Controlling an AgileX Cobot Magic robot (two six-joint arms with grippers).
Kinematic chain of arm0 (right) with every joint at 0, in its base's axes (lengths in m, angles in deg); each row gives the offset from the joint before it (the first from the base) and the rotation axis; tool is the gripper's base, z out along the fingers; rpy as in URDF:
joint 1: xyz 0 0 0.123 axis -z
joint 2: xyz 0 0 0 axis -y
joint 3: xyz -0.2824 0 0.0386 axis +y
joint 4: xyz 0.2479 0 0.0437 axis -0.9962 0 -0.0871
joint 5: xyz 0 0 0 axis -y
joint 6: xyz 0.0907 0 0.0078 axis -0.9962 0 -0.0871
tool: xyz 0 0 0 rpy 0 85 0
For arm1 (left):
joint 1: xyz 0 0 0.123 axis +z
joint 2: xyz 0 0 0 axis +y
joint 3: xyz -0.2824 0 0.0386 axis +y
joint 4: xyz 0.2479 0 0.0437 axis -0.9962 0 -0.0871
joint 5: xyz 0 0 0 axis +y
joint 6: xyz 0.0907 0 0.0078 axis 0.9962 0 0.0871
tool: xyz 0 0 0 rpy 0 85 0
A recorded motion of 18 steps. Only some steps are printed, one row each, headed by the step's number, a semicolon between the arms.
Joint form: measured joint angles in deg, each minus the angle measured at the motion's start. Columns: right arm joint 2, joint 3, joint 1, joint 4, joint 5, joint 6; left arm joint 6, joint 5, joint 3, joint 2, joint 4, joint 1.
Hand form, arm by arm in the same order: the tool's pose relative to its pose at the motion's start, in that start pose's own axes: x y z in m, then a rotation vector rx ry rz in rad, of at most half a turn. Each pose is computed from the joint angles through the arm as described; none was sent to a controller.
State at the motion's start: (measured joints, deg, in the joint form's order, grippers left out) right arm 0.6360 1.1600 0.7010 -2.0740 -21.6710 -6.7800; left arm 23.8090 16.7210 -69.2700 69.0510 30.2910 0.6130
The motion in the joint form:
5: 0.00 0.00 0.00 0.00 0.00 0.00; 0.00 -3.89 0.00 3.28 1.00 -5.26
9: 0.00 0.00 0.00 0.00 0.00 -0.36; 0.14 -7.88 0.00 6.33 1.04 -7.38
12: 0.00 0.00 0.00 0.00 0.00 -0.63; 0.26 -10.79 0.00 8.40 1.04 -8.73
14: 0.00 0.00 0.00 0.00 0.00 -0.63; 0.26 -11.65 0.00 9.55 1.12 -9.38
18: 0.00 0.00 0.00 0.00 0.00 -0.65; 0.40 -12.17 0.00 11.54 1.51 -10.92
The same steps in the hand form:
5: 0.0000 0.0000 0.0000 0.0000 0.0000 0.0000; 0.0098 -0.0202 0.0211 0.0605 0.0041 -0.0098
9: 0.0000 0.0000 0.0000 0.0000 0.0000 0.0063; 0.0184 -0.0264 0.0393 0.0622 -0.0021 -0.0077
12: 0.0000 0.0000 0.0000 0.0000 0.0000 0.0110; 0.0245 -0.0306 0.0511 0.0601 -0.0097 -0.0048
14: 0.0000 0.0000 0.0000 0.0000 0.0000 0.0110; 0.0291 -0.0331 0.0576 0.0628 -0.0021 -0.0053
18: 0.0000 0.0000 0.0000 0.0000 0.0000 0.0113; 0.0392 -0.0407 0.0683 0.0815 0.0274 -0.0058

